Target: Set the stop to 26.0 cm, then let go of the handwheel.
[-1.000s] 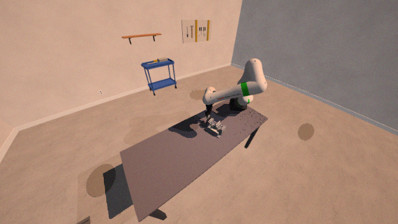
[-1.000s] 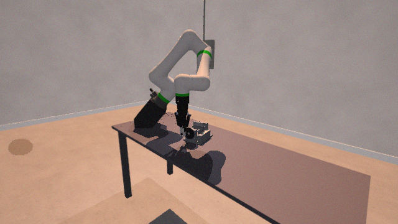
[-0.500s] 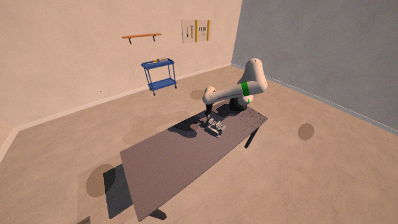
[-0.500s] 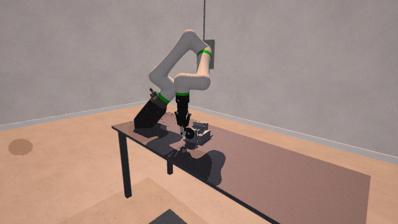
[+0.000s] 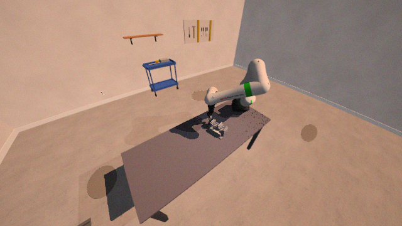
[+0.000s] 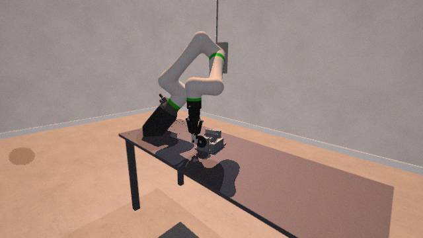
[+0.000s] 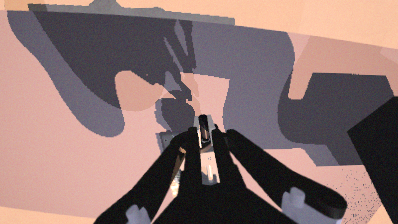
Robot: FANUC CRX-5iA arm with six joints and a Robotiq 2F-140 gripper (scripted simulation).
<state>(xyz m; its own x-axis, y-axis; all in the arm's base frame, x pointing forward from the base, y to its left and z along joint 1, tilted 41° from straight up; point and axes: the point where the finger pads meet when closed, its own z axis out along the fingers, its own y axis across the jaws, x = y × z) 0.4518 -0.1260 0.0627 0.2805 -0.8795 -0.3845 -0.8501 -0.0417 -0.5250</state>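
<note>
The handwheel is 20 mm to the left of my hand and 20 mm below it. Round my hand: grey stop fixture: 10 mm behind, 160 mm to the left, 10 mm below.
</note>
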